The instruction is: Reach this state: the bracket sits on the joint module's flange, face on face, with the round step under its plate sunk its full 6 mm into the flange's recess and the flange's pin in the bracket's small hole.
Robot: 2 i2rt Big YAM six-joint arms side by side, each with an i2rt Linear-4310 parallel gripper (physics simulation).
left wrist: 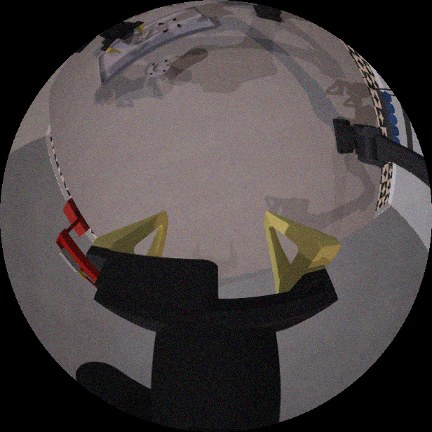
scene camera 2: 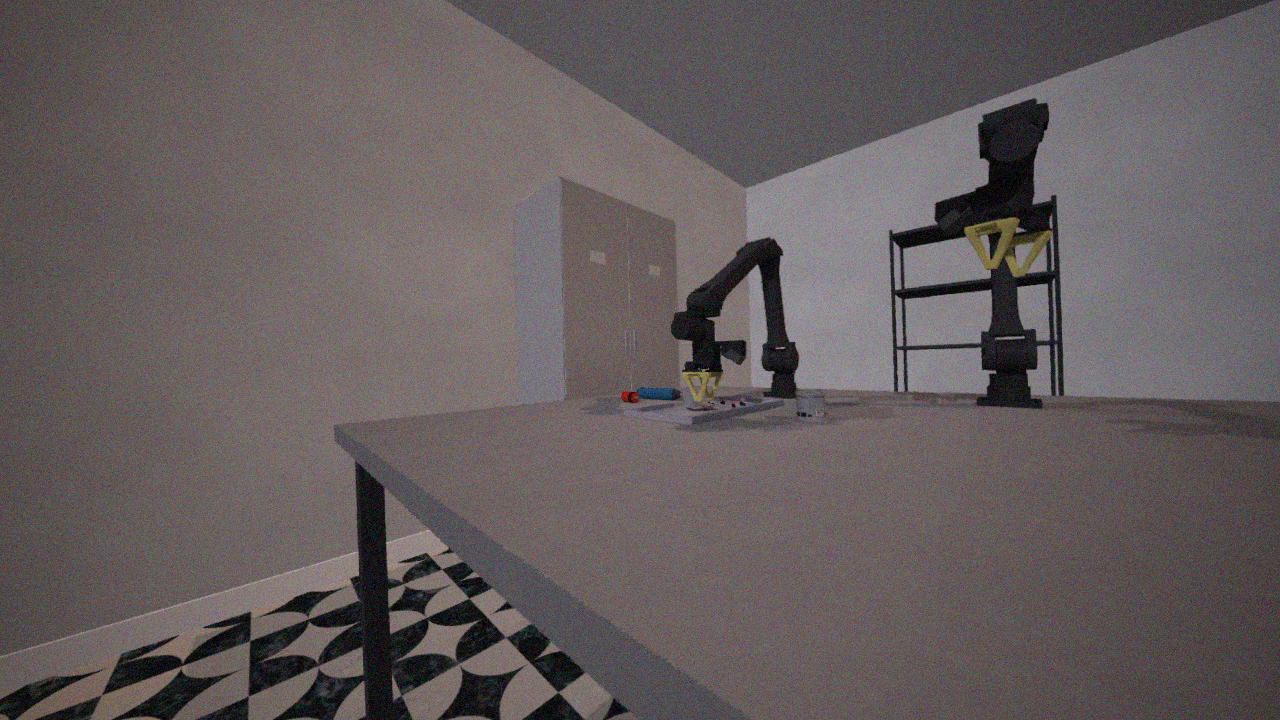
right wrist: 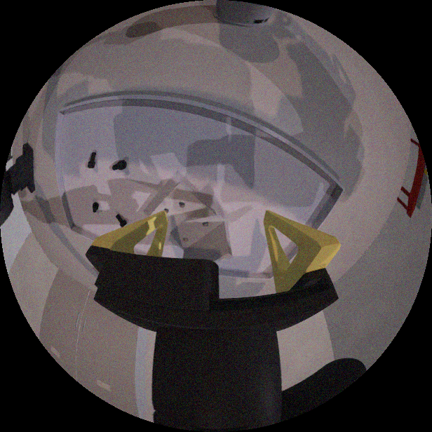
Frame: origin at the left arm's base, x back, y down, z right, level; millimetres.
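Seen in the pictures: left gripper, fingertip midpoint: [scene camera 2: 1005, 273]; right gripper, fingertip midpoint: [scene camera 2: 704, 400]; left arm's base, origin of the base link: [scene camera 2: 1008, 405]; right arm's base, origin of the base link: [scene camera 2: 783, 396].
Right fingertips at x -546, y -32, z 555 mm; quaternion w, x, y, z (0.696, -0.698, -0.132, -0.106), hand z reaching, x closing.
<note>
Offsets run from my right fingertips to a thing's middle. "spot": to the spot under its first point.
The joint module {dx +57, dy +0, dz -249 mm} [scene camera 2: 810, 405] [left wrist: 159, 67] [right wrist: 245, 14] is a short pale cylinder standing on the table beside the tray, its flange with dark holes facing up. The pale bracket [right wrist: 202, 234] lies in the tray {spot: dx -164, dy +20, dz +9 mm} [scene camera 2: 657, 415] [left wrist: 145, 50] [right wrist: 200, 106]; its plate with small holes shows partly in shadow in the right wrist view. My right gripper [scene camera 2: 701, 400] [right wrist: 215, 215] is open, pointing down low over the tray, with the bracket below and between its fingers in view; contact cannot be told. My left gripper [scene camera 2: 1006, 270] [left wrist: 215, 216] is open and empty, high above the table.
Several small black screws [right wrist: 120, 165] lie in the tray left of the bracket in the right wrist view. A red item {dx +63, dy +15, dz +341 mm} [scene camera 2: 630, 396] and a blue cylinder {dx +186, dy +12, dz +314 mm} [scene camera 2: 658, 393] lie behind the tray. A cabinet [scene camera 2: 595, 295] and shelf rack [scene camera 2: 1058, 304] stand beyond the table.
</note>
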